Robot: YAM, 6 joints.
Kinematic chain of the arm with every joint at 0, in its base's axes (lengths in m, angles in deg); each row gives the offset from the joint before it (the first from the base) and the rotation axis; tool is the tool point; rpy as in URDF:
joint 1: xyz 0 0 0.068 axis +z
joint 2: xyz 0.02 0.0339 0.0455 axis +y
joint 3: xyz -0.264 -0.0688 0 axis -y
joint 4: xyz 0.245 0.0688 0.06 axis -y
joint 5: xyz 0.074 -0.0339 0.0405 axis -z
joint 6: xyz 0.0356 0 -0.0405 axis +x
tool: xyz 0 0 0 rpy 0 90 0
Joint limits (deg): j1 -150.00..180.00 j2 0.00..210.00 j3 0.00..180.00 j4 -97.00..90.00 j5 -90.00..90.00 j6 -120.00..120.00
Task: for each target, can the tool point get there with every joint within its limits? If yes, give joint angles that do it. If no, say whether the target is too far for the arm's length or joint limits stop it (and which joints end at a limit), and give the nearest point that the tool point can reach.
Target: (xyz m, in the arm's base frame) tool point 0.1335 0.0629 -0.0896
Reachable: yes | joints 12.12 159.72 44.01 -30.56 -70.00 24.96
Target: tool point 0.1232 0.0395 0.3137
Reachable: yes | joints 10.60 26.16 21.56 28.97 -26.96 99.29
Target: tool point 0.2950 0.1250 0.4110
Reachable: yes | joints 27.71 84.39 89.36 -33.17 48.01 62.19
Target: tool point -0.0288 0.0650 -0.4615
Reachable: no: joint limits stop it (at a limit: joint 2) | nearest point -0.0462 0.1043 -0.3544 | short by 0.115 m
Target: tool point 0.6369 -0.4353 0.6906
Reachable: no: too far | nearest point 0.4263 -0.2914 0.4947 | short by 0.322 m
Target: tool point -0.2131 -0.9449 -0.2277
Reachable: no: too far | nearest point -0.1340 -0.5940 -0.0983 | short by 0.382 m
